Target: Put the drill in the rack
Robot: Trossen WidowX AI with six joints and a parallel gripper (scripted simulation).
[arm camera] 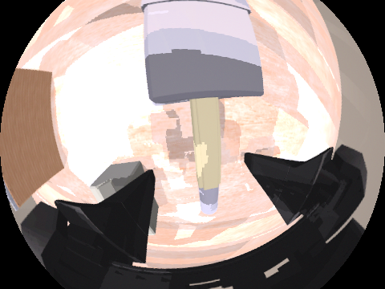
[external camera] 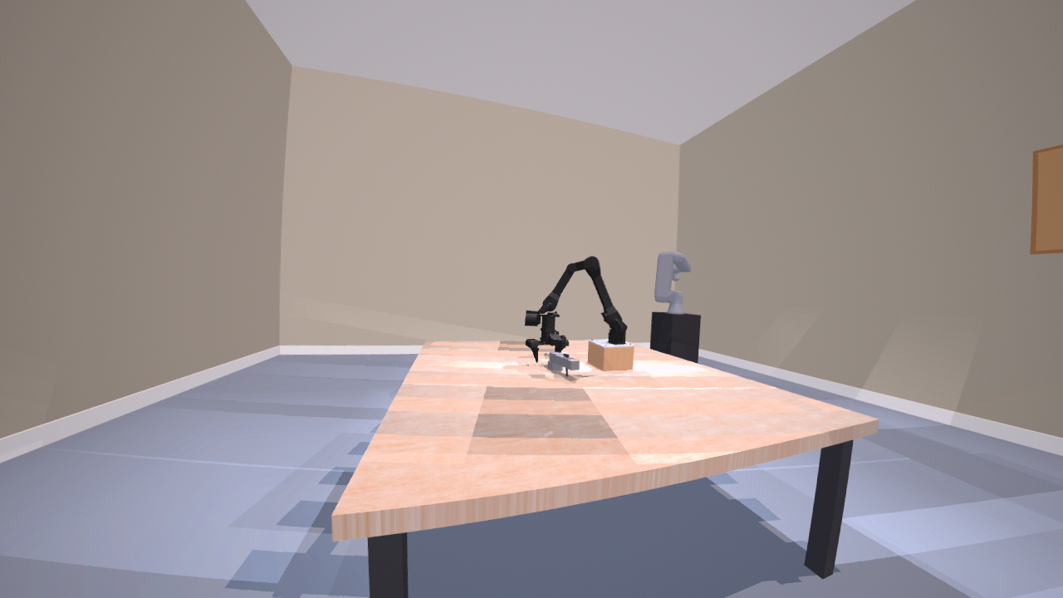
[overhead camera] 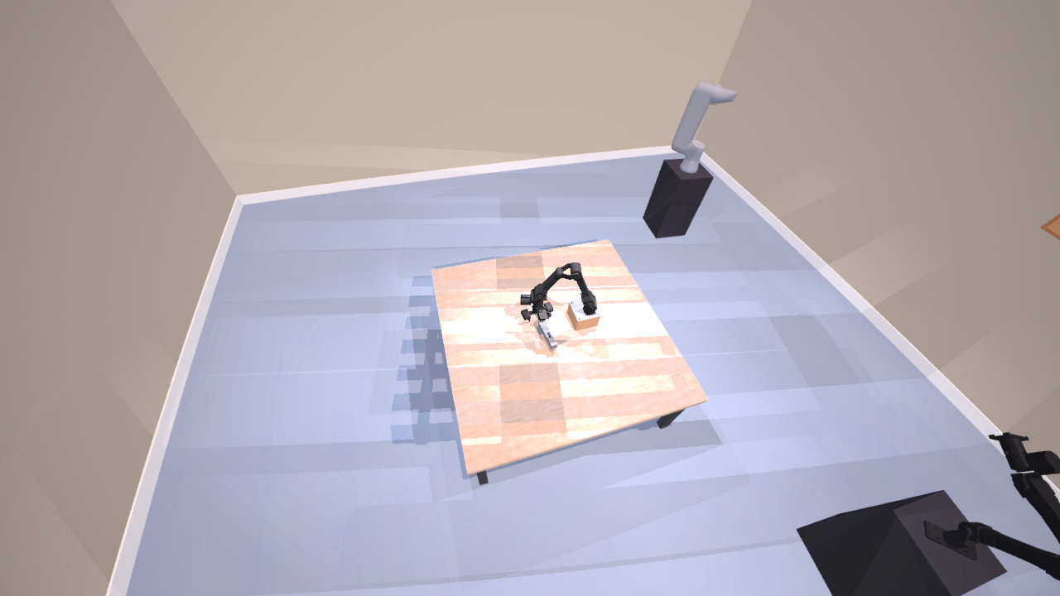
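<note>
Now: gripper tip 1 cm past the grey drill shank, 4 cm to the right of it and 4 cm below it. From my gripper tip the other things lie so: dark drill: 3 cm behind, 17 cm to the left, 4 cm above; grey rack: 7 cm behind, 4 cm to the right, 1 cm above; grey sleeve: 3 cm behind, 14 cm to the left, 4 cm above.
</note>
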